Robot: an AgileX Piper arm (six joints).
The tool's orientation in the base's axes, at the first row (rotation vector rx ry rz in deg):
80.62 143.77 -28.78
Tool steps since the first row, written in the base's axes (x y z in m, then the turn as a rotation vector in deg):
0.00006 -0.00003 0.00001 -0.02 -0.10 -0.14
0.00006 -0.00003 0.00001 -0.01 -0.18 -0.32
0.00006 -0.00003 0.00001 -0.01 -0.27 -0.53
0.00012 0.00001 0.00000 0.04 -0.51 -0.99
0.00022 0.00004 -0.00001 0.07 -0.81 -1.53
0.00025 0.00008 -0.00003 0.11 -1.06 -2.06
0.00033 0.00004 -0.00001 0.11 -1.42 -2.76
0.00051 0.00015 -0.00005 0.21 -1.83 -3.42
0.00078 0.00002 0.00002 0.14 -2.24 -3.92
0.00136 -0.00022 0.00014 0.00 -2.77 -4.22
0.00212 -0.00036 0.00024 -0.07 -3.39 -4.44
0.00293 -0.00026 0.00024 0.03 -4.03 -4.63
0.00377 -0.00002 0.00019 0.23 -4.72 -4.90
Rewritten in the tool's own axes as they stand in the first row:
-0.00006 0.00003 0.00000 -0.02 -0.04 0.17
-0.00006 0.00003 0.00000 -0.02 -0.04 0.36
-0.00006 0.00003 0.00000 -0.02 -0.04 0.59
-0.00005 0.00011 0.00000 -0.07 -0.03 1.11
-0.00008 0.00021 0.00000 -0.13 -0.05 1.73
-0.00006 0.00026 0.00000 -0.16 -0.03 2.31
-0.00014 0.00030 0.00000 -0.19 -0.08 3.10
-0.00013 0.00052 0.00000 -0.33 -0.07 3.87
-0.00039 0.00067 -0.00001 -0.44 -0.23 4.49
-0.00092 0.00103 -0.00001 -0.67 -0.55 4.97
-0.00146 0.00160 -0.00002 -1.04 -0.87 5.42
-0.00180 0.00234 -0.00004 -1.53 -1.06 5.85
-0.00203 0.00318 -0.00007 -2.08 -1.17 6.38

